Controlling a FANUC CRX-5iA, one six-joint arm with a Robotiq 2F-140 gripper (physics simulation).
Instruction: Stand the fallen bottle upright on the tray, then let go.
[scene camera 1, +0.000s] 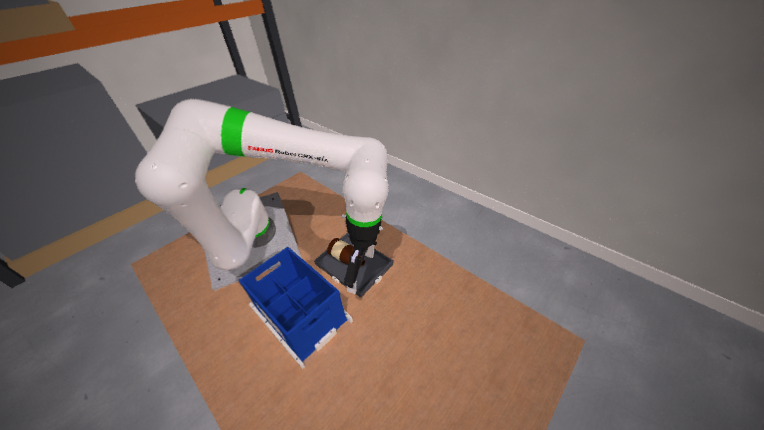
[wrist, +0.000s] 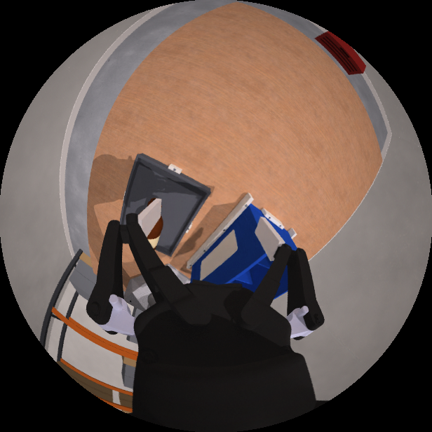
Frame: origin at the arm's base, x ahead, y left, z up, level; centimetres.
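Where they show: gripper, fingertip midpoint: (scene camera 1: 360, 272); arm's base, link origin: (scene camera 1: 257, 231).
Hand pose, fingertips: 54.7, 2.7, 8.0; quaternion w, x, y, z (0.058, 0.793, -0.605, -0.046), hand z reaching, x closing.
Each offset is from my fingertips to the centre of the thing, as dx, dy, dz. "pt": to the spot under its first point. Level surfaces: height alone.
A brown bottle {-16.0, +10.2, -11.0} (scene camera 1: 338, 249) (wrist: 156, 229) with a cream label lies on its side in the dark grey tray {pt -4.9, +14.2, -14.8} (scene camera 1: 377, 265) (wrist: 176, 202). Its base end is at the tray's upper left side in the scene view. One finger hides part of its neck end there, and a finger pad covers part of the bottle in the wrist view. My gripper (scene camera 1: 360, 270) (wrist: 210, 216) is wide open and empty, above the tray, with its fingers apart from the bottle. In the wrist view one finger overlaps the tray and the other overlaps the blue crate.
A blue crate {-15.0, -17.3, -6.5} (scene camera 1: 320, 326) (wrist: 246, 224) with compartments stands close beside the tray. Both stand on the brown board {dz -15.2} (scene camera 1: 454, 347) (wrist: 240, 110). A shelf rack (scene camera 1: 279, 58) (wrist: 95, 336) stands behind the arm's base. A red object (wrist: 341, 52) lies near the far wall.
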